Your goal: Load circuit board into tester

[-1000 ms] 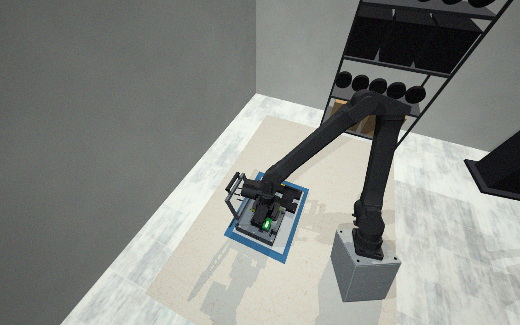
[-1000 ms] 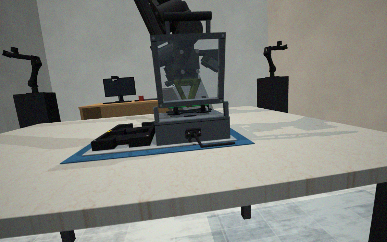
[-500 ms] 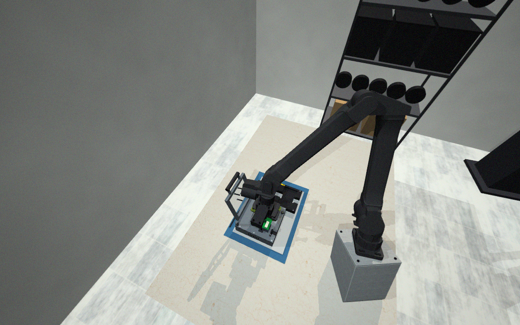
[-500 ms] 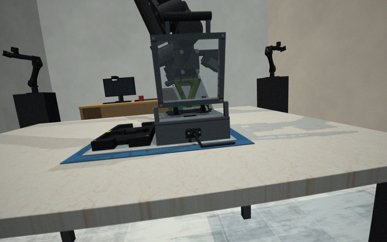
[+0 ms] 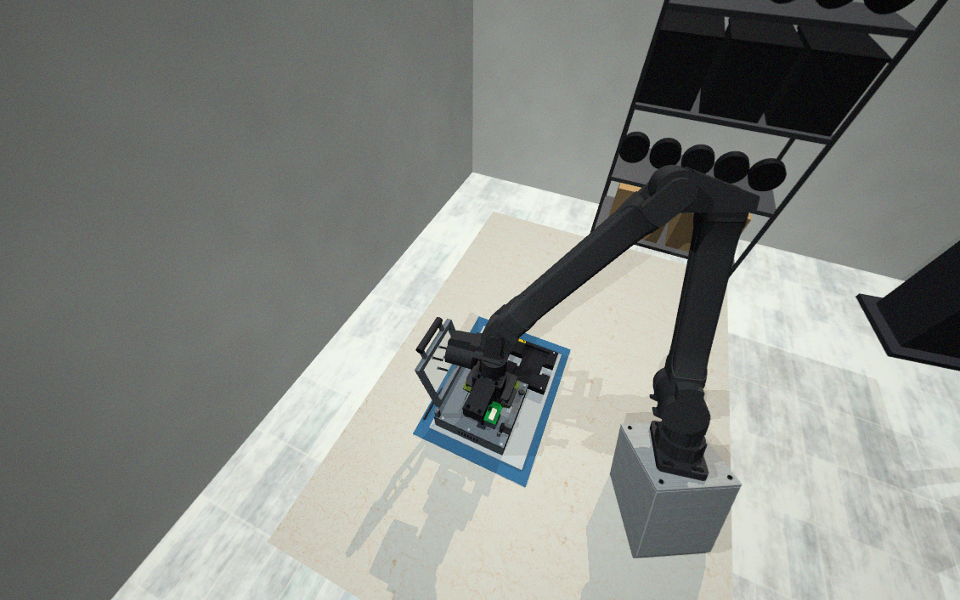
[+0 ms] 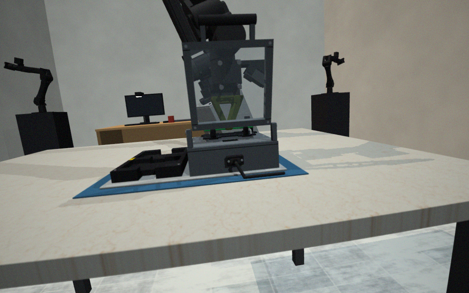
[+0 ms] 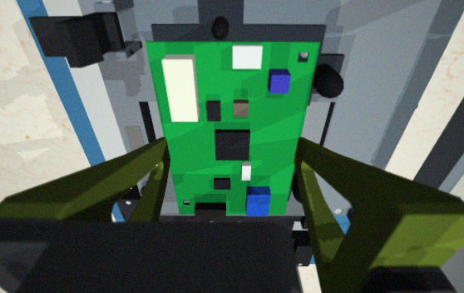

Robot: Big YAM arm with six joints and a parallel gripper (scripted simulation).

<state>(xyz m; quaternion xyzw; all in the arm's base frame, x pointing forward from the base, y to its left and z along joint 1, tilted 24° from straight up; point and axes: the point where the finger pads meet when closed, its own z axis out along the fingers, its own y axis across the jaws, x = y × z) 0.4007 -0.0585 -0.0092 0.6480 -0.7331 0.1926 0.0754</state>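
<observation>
Right now my hand is right at the green circuit board. From my hand the other things lie so: latch hook: 70 mm to the left, 50 mm behind; dark plate: 20 mm below, 10 mm ahead; clear lid: 130 mm ahead, 90 mm above, 20 mm to the right.
</observation>
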